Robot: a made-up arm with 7 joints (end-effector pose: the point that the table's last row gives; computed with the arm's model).
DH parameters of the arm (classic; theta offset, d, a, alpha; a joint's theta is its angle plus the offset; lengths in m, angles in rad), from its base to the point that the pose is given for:
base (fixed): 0.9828 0 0.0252 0
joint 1: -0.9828 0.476 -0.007 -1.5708
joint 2: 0 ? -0.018 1.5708
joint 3: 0 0.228 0.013 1.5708
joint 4: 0 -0.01 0.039 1.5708
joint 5: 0 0.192 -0.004 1.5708
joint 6: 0 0.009 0.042 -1.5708
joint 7: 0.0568 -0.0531 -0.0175 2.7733
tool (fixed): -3.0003 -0.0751 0 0
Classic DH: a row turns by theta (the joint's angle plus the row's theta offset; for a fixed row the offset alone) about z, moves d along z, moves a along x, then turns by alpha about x.
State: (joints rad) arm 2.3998 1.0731 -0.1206 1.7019 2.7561 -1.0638 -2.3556
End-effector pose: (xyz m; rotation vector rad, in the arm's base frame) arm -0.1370 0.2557 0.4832 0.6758 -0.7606 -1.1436
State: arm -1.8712 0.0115 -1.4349 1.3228 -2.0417 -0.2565 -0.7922
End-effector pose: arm -0.2309 0.0267 0.6922 -1.8270 -0.7664 -2.4013
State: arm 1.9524 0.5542 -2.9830 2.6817 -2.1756 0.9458 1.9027
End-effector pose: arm 0.0028 0.1444 0.9056 -1.7007 1.2167 -1.2179
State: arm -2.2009 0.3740 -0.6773 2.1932 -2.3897 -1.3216 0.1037
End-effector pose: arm -0.1931 -0.1066 0.7721 -0.5705 -1.2973 -2.3405
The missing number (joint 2, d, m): -0.033
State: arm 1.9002 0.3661 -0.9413 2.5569 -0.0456 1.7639 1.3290
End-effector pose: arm 0.0473 0.2486 0.8272 -0.6441 -0.0295 2.8061
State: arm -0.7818 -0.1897 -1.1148 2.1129 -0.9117 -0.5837 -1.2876
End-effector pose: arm -0.0749 -0.0559 0.8740 -0.9044 -2.5532 -0.1826
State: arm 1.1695 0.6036 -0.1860 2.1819 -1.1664 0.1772 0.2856
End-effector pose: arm 0.1867 0.3056 0.7205 1.9120 -0.4108 -1.0113
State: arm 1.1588 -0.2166 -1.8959 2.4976 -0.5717 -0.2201 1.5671
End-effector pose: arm 0.1058 -0.1373 0.8777 -2.2858 -0.2677 0.4781
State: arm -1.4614 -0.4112 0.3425 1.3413 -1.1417 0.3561 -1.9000
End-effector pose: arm 0.1339 -0.0487 0.7735 -0.9568 -1.3945 -0.7518
